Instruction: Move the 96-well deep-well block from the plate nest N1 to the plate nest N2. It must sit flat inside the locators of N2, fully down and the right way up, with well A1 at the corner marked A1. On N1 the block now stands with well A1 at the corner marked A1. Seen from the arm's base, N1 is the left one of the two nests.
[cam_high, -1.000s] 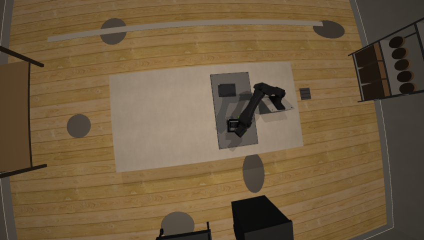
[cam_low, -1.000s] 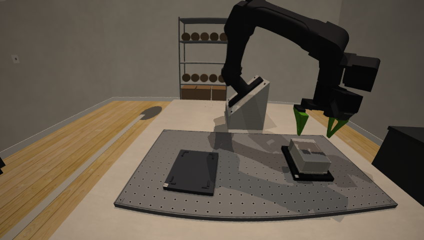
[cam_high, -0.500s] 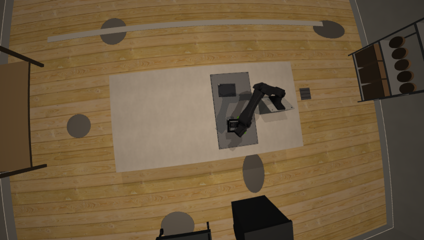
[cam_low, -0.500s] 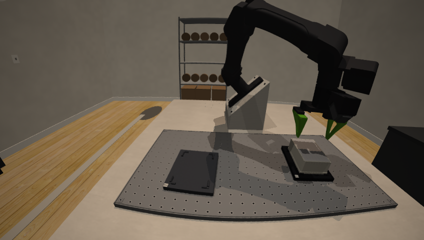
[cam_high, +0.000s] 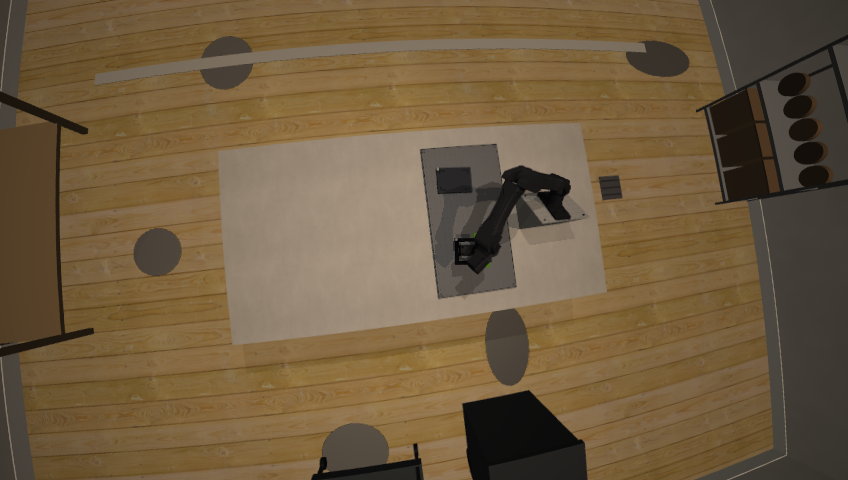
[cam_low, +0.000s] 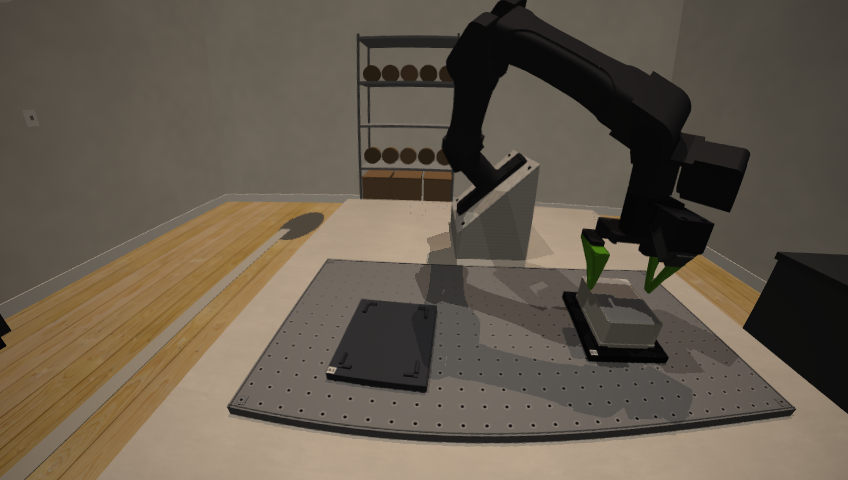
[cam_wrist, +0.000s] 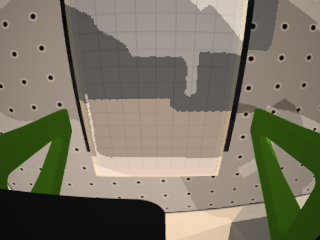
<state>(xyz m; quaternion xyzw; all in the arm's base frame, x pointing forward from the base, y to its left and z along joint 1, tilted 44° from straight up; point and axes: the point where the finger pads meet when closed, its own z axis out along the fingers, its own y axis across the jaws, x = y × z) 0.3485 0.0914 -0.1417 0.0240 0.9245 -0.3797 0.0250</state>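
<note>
My hand is 1 cm short of the pale grey 96-well deep-well block and 4 cm above it. The rest, counted from my hand: black plate nest N2: 6 cm ahead, 34 cm to the right, 7 cm below; then A1 label: 8 cm ahead, 6 cm to the right, 6 cm below; then black plate nest N1: 1 cm ahead, 7 cm below.
</note>
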